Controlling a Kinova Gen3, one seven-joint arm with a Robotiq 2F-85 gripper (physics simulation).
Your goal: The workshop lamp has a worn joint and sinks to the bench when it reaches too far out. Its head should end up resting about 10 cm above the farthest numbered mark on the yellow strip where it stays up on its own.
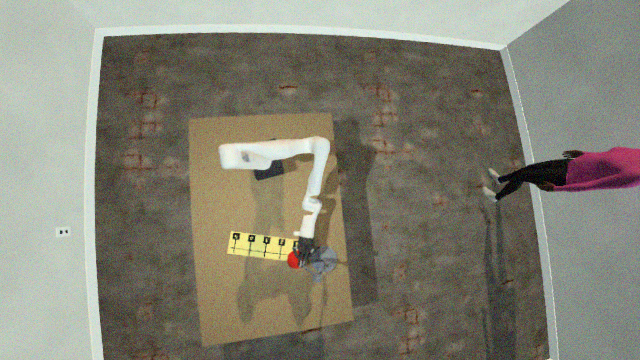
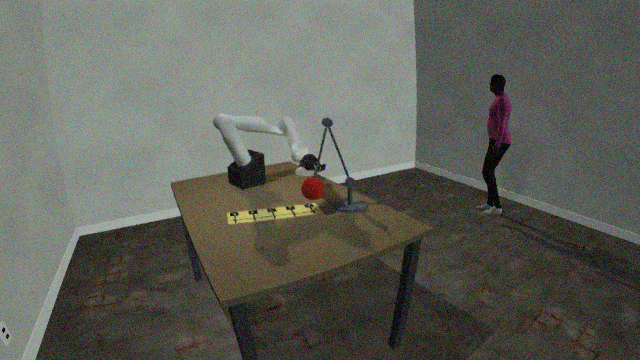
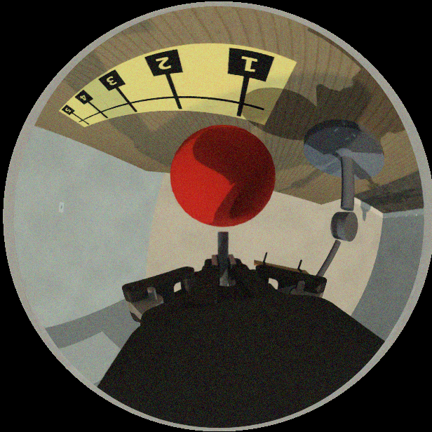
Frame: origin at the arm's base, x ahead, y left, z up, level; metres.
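Where they show: gripper, fingertip midpoint: [image 1: 300, 267] [image 2: 317, 169]; arm's base, origin of the base link: [image 1: 264, 161] [image 2: 244, 162].
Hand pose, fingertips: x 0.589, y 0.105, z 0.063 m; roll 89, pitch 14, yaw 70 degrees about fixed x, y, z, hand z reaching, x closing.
Observation:
Each offset is from my fingertips to the top centre of the thing. "spot": to the spot under its first point. Level surfaces: height alone.
The lamp's red ball-shaped head {spot: dz -0.042, dx -0.037, dy -0.025 m} [image 1: 294, 259] [image 2: 312, 188] [image 3: 223, 175] hangs above the bench near mark 1, apart from the surface. My gripper [image 1: 303, 255] [image 2: 320, 167] [image 3: 221, 262] is shut on the lamp's thin grey arm just above the head. The elbow joint {spot: dz +0.205, dx +0.013, dy +0.045 m} [image 2: 327, 122] stands high, and the round grey base [image 1: 327, 260] [image 2: 352, 206] [image 3: 320, 156] sits beyond the strip's mark 1 end. The yellow strip {dz -0.196, dx -0.105, dy -0.175 m} [image 1: 258, 246] [image 2: 262, 216] [image 3: 205, 75] lies flat; its farthest label, 5 {spot: dz -0.196, dx -0.198, dy -0.336 m} [image 1: 236, 236] [image 2: 234, 214] [image 3: 67, 110], is at the end away from the base. The fingertips' contact is partly hidden.
The wooden bench {dz -0.197 m} [image 1: 215, 300] [image 2: 225, 270] carries the lamp, the strip and the robot's black base [image 1: 269, 171] [image 2: 246, 173]. The lamp's lower joint {spot: dz -0.074, dx +0.047, dy +0.146 m} [image 2: 350, 182] [image 3: 344, 226] is beside the gripper. A person in pink [image 1: 600, 170] [image 2: 500, 117] stands off the bench at the right.

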